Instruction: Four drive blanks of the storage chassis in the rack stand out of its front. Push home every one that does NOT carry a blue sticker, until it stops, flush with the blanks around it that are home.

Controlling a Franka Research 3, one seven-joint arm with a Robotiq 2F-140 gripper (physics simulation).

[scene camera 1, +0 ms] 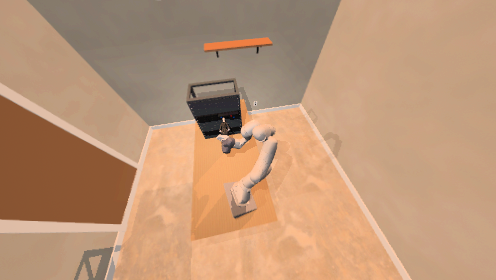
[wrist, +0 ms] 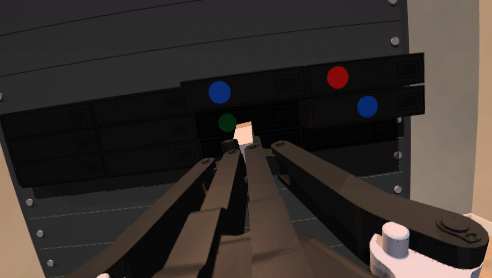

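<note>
In the wrist view, a blank with a blue sticker stands out in the top row. To its right a red-stickered blank stands out, and below that another blue-stickered blank stands out. The green-stickered blank lies deeper, in shadow under the first blue one, and looks about level with the blanks to its left. My gripper is shut and empty, its pale tip in front of the green-stickered blank, right of the sticker. Whether it touches cannot be told. The fingers hide part of the bottom row.
The dark rack stands against the grey wall, with plain panels above and below the blanks. An orange shelf is on the wall above. The arm reaches from its base plate on the wooden mat.
</note>
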